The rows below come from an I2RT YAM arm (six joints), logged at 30 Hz.
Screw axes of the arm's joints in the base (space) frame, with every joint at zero. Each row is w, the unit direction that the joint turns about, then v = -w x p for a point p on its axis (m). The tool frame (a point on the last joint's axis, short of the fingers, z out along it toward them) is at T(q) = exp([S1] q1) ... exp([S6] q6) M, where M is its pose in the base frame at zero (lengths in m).
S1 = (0, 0, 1, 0, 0, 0)
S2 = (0, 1, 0, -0.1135, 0, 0.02)
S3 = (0, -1, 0, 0.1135, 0, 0.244)
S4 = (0, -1, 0, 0.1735, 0, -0.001)
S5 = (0, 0, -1, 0, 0.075, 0)
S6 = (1, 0, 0, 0, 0.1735, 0)
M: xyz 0.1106 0 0.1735 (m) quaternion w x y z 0.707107 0 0.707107 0
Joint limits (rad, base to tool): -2.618..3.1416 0..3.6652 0..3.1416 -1.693..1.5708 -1.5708..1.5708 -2.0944..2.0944
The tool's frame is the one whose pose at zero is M.
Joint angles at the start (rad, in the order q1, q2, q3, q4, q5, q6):
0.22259, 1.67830, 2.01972, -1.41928, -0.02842, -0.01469
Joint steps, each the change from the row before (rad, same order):
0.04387, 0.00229, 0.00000, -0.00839, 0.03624, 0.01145
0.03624, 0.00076, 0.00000, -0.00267, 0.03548, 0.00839
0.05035, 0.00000, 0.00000, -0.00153, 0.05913, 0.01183
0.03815, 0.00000, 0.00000, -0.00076, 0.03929, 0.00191
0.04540, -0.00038, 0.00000, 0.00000, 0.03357, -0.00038
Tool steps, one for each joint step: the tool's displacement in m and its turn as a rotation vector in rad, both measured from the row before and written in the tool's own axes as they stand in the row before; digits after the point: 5 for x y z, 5 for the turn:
0.00069, 0.01233, 0.00114, 0.01558, 0.01122, -0.02720
0.00029, 0.01000, 0.00012, 0.01873, 0.00259, -0.02382
0.00042, 0.01351, -0.00084, 0.03593, -0.00213, -0.03287
0.00029, 0.01038, -0.00125, 0.02171, -0.00376, -0.03182
0.00033, 0.01272, -0.00218, 0.01260, -0.00698, -0.04015

